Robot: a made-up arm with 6 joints. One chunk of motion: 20 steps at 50 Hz.
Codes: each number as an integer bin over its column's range. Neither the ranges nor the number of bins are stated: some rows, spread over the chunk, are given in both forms.
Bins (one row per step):
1: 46 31 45 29 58 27
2: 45 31 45 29 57 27
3: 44 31 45 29 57 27
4: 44 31 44 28 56 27
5: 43 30 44 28 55 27
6: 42 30 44 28 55 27
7: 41 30 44 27 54 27
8: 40 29 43 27 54 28
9: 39 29 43 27 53 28
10: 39 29 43 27 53 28
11: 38 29 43 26 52 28
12: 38 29 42 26 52 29
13: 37 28 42 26 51 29
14: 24 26 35 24 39 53
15: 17 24 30 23 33 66
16: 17 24 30 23 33 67
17: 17 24 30 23 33 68
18: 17 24 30 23 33 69
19: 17 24 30 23 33 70
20: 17 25 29 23 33 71
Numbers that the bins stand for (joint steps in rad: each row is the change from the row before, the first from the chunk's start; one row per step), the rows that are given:
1: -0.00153 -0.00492 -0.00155 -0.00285 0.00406 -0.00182
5: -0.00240 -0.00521 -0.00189 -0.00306 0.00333 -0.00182
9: -0.00358 -0.00551 -0.00223 -0.00327 0.00285 -0.00174
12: -0.00387 -0.00551 -0.00258 -0.00348 0.00261 -0.00166
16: -0.01002 -0.00697 -0.00670 -0.00412 -0.00200 0.00141
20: -0.01002 -0.00668 -0.00704 -0.00412 -0.00200 0.00174
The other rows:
2: -0.00182 -0.00492 -0.00155 -0.00285 0.00382 -0.00182
3: -0.00211 -0.00492 -0.00155 -0.00285 0.00382 -0.00182
4: -0.00211 -0.00492 -0.00189 -0.00306 0.00358 -0.00182
6: -0.00270 -0.00521 -0.00189 -0.00306 0.00333 -0.00182
7: -0.00299 -0.00521 -0.00189 -0.00327 0.00309 -0.00182
8: -0.00328 -0.00551 -0.00223 -0.00327 0.00309 -0.00174
10: -0.00358 -0.00551 -0.00223 -0.00327 0.00285 -0.00174
11: -0.00387 -0.00551 -0.00223 -0.00348 0.00261 -0.00174
13: -0.00416 -0.00580 -0.00258 -0.00348 0.00236 -0.00166
14: -0.00797 -0.00638 -0.00498 -0.00391 -0.00055 0.00028
15: -0.01002 -0.00697 -0.00670 -0.00412 -0.00200 0.00133
17: -0.01002 -0.00697 -0.00670 -0.00412 -0.00200 0.00149
18: -0.01002 -0.00697 -0.00670 -0.00412 -0.00200 0.00158
19: -0.01002 -0.00697 -0.00670 -0.00412 -0.00200 0.00166

